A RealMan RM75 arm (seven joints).
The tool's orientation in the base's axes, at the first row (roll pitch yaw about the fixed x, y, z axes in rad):
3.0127 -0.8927 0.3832
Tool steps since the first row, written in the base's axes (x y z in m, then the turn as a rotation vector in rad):
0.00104 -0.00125 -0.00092 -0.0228 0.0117 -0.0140
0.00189 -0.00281 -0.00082 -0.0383 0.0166 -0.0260
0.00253 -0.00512 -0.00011 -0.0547 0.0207 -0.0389
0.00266 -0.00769 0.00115 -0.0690 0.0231 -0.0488
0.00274 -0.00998 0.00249 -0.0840 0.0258 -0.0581
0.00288 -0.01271 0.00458 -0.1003 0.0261 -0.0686
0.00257 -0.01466 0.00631 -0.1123 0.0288 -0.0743
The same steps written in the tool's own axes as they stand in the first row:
-0.00040 0.00141 0.00116 -0.0214 -0.0187 -0.0067
-0.00020 0.00315 0.00148 -0.0386 -0.0286 -0.0103
0.00019 0.00560 0.00113 -0.0573 -0.0382 -0.0141
0.00064 0.00819 0.00001 -0.0727 -0.0452 -0.0185
0.00119 0.01052 -0.00115 -0.0881 -0.0527 -0.0237
0.00226 0.01334 -0.00280 -0.1057 -0.0584 -0.0296
0.00297 0.01526 -0.00445 -0.1164 -0.0648 -0.0347

